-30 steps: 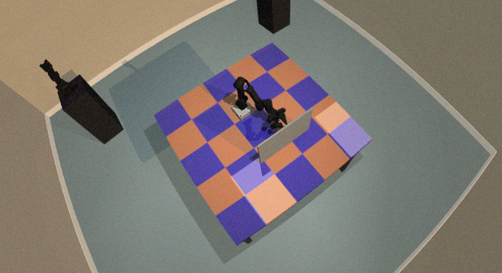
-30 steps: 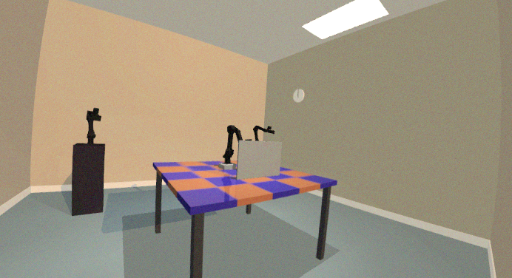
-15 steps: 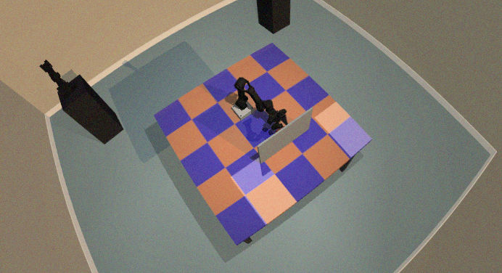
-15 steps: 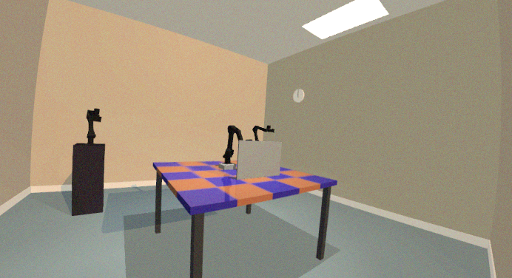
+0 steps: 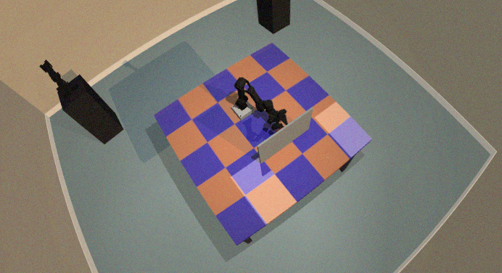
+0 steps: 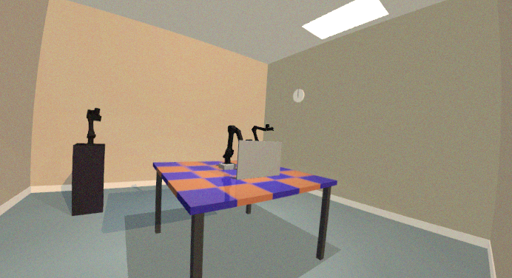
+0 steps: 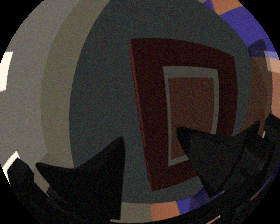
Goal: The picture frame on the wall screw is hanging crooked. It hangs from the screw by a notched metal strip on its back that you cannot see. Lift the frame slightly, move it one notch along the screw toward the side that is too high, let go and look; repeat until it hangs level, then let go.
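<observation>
My gripper tip is 50 mm above the picture frame, 30 mm to the left of it and 10 mm short of it. The rest, counted from my gripper tip: grey wall panel (60 mm below, 20 mm to the right, 20 mm ahead).
</observation>
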